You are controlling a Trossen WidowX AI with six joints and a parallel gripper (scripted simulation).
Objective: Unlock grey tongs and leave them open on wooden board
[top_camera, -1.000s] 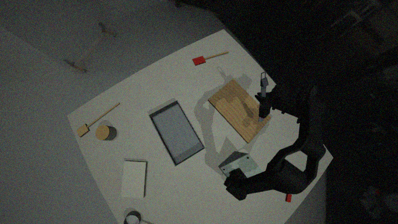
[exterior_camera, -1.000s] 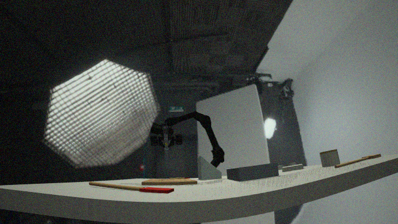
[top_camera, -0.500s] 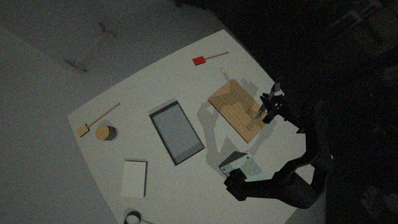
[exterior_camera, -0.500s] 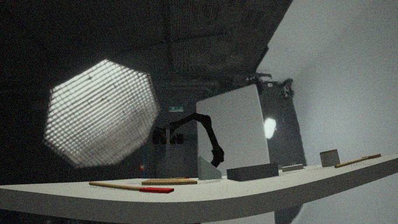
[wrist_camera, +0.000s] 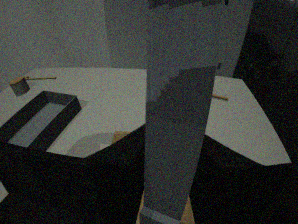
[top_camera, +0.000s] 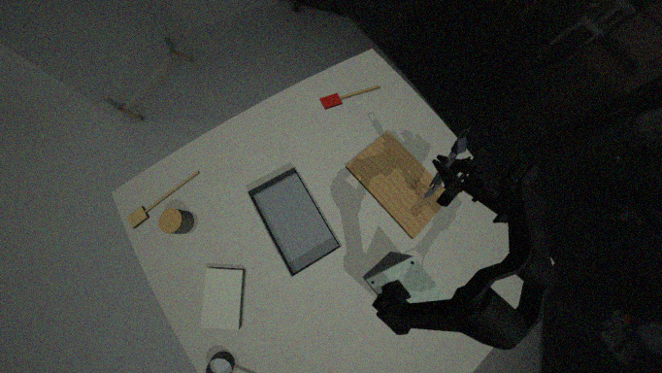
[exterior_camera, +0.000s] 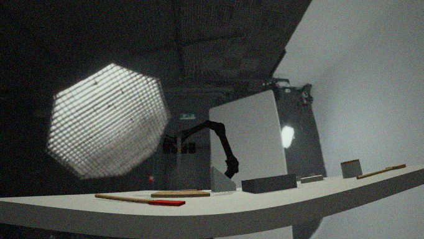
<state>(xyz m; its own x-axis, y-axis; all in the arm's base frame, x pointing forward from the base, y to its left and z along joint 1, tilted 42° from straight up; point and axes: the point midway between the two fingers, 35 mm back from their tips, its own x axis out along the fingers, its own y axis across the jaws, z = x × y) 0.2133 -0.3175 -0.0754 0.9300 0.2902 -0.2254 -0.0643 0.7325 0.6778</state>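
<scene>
Right now my gripper tip is 230 mm above the wooden board. From my gripper tip the other things lie so: red spatula (420 mm ahead, 70 mm to the right, 230 mm below); then white slab (60 mm ahead, 720 mm to the left, 220 mm below); then dark roasting tin (120 mm ahead, 400 mm to the left, 200 mm below).
</scene>
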